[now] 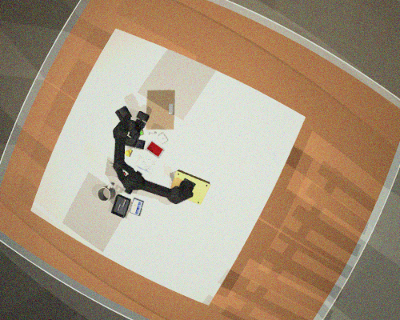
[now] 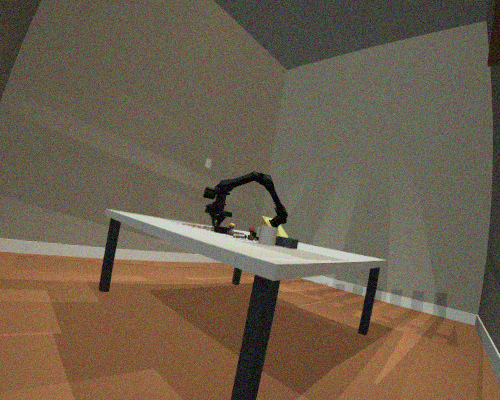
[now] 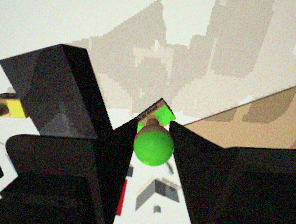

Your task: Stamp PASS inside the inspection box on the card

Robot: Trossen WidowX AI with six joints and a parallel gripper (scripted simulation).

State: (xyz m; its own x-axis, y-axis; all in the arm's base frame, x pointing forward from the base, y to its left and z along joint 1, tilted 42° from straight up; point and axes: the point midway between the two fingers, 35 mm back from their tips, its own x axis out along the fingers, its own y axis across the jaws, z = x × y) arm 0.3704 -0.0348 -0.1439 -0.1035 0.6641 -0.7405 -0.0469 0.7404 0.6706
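Now: the red ink pad 120 mm behind my gripper tip, 50 mm to the left of it and 20 mm below it. Round my gripper tip: yellow-knobbed stamp: 140 mm to the left; then lined paper slip: 110 mm behind, 150 mm to the left, 30 mm below; then dark grey block: 80 mm to the left, 10 mm below.
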